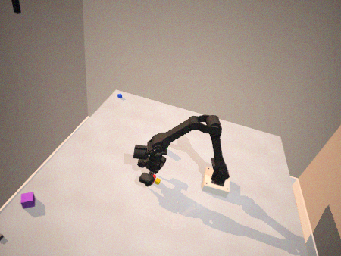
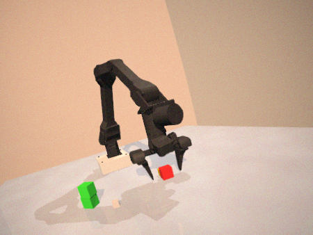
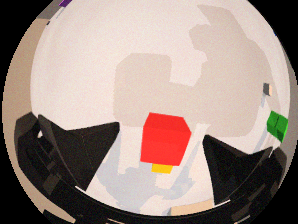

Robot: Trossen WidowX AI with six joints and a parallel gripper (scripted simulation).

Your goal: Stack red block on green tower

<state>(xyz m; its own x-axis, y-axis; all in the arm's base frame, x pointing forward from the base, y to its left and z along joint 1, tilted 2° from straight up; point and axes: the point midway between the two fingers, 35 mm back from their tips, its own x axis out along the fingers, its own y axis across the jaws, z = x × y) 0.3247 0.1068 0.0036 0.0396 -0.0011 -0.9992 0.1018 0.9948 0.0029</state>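
Right now the small yellow block is 30 mm behind my gripper tip. From my gripper tip the other things lie so: purple block 430 mm ahead, 330 mm to the left, 10 mm above; then red block 10 mm above; then small beige block 180 mm to the right, 70 mm ahead.
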